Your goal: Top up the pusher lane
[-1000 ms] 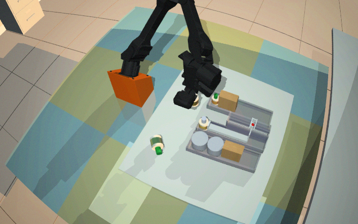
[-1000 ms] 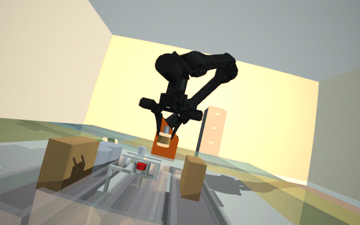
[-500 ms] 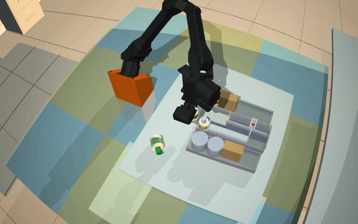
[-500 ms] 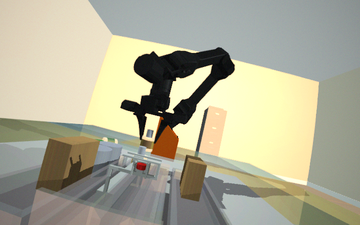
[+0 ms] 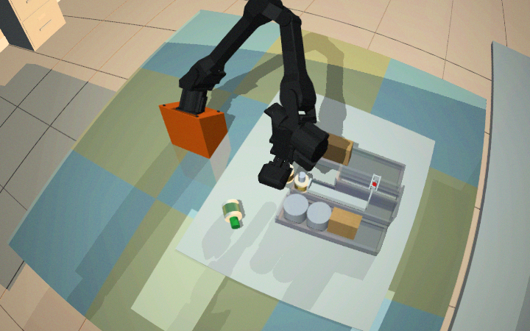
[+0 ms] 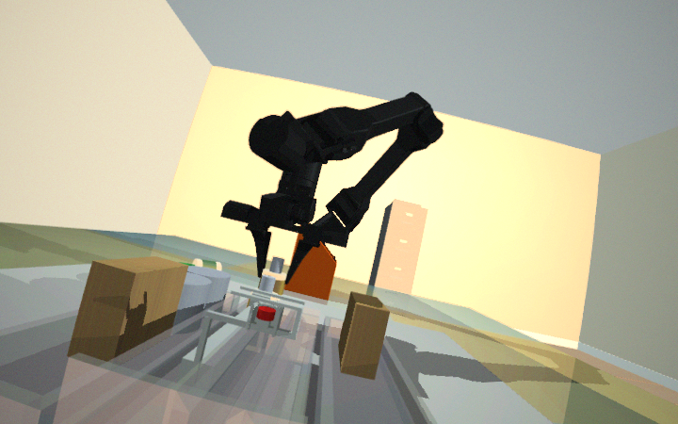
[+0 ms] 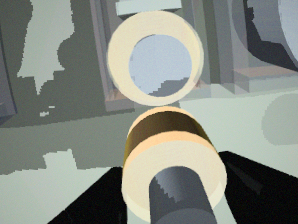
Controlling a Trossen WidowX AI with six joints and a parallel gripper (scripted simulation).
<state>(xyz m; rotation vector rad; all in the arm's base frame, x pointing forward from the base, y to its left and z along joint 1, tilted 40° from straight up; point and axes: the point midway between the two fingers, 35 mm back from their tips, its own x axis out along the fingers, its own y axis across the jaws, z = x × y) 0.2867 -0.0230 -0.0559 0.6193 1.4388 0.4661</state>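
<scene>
Now: gripper tip 190 mm short of the sprung lane, 10 mm to the right of it and 30 mm above it. Also, from my gripper tip: red marker (230 mm ahead, 20 mm to the left, 20 mm above).
</scene>
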